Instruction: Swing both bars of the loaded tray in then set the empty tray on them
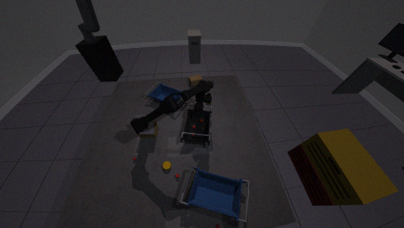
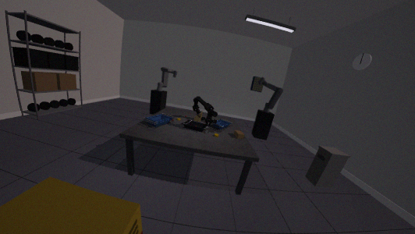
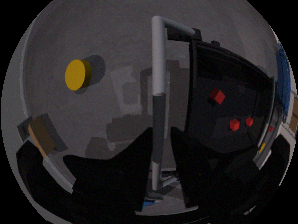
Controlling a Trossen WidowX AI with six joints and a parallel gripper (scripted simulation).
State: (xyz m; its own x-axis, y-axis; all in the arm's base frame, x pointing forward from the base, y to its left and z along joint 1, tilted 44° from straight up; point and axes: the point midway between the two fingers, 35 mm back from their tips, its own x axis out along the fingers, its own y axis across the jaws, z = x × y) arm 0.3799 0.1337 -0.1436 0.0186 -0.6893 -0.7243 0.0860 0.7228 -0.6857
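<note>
Right now the blue tray is 30 cm behind my gripper tip, 16 cm to the left of it and 2 cm below it. Round my gripper tip: brown box 39 cm to the left, 5 cm behind, 3 cm below.
</note>
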